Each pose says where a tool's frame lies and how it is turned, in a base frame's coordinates. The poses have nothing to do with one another.
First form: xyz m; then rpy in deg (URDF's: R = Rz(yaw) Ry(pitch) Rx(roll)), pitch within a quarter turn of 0, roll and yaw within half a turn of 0.
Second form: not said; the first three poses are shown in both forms.
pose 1, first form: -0.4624 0.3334 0.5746 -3.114 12.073 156.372
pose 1, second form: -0.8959 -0.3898 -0.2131 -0.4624; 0.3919 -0.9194 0.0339 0.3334; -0.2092 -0.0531 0.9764 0.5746; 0 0 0 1
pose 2, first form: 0.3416 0.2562 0.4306 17.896 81.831 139.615
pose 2, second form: -0.1082 -0.8483 -0.5184 0.3416; 0.0921 -0.5278 0.8444 0.2562; -0.9899 0.0437 0.1352 0.4306; 0 0 0 1
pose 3, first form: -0.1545 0.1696 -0.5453 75.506 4.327 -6.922
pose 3, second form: 0.9899 0.1027 -0.0979 -0.1545; -0.1202 0.2397 -0.9634 0.1696; -0.0754 0.9654 0.2496 -0.5453; 0 0 0 1
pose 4, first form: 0.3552 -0.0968 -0.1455 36.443 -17.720 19.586
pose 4, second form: 0.8974 -0.4400 -0.0316 0.3552; 0.3193 0.6973 -0.6417 -0.0968; 0.3044 0.5658 0.7663 -0.1455; 0 0 0 1
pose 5, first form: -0.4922 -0.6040 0.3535 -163.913 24.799 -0.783
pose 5, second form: 0.9077 -0.1293 -0.3992 -0.4922; -0.0124 -0.9592 0.2826 -0.6040; -0.4194 -0.2515 -0.8722 0.3535; 0 0 0 1
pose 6, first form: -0.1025 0.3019 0.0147 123.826 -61.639 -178.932
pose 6, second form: -0.4749 0.7205 -0.5053 -0.1025; -0.0089 0.5702 0.8215 0.3019; 0.8800 0.3946 -0.2644 0.0147; 0 0 0 1
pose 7, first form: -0.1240 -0.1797 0.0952 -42.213 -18.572 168.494
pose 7, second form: -0.9289 -0.3574 0.0971 -0.1240; 0.1891 -0.6831 -0.7054 -0.1797; 0.3185 -0.6369 0.7021 0.0952; 0 0 0 1
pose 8, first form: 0.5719 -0.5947 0.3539 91.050 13.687 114.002
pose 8, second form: -0.3952 -0.0795 0.9151 0.5719; 0.8876 0.2236 0.4027 -0.5947; -0.2366 0.9714 -0.0178 0.3539; 0 0 0 1
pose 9, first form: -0.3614 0.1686 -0.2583 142.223 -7.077 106.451
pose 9, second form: -0.2810 0.7794 0.5599 -0.3614; 0.9518 0.1515 0.2669 0.1686; 0.1232 0.6079 -0.7844 -0.2583; 0 0 0 1
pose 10, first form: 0.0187 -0.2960 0.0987 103.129 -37.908 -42.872
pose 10, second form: 0.5782 -0.5930 -0.5603 0.0187; -0.5368 0.2406 -0.8087 -0.2960; 0.6144 0.7684 -0.1792 0.0987; 0 0 0 1
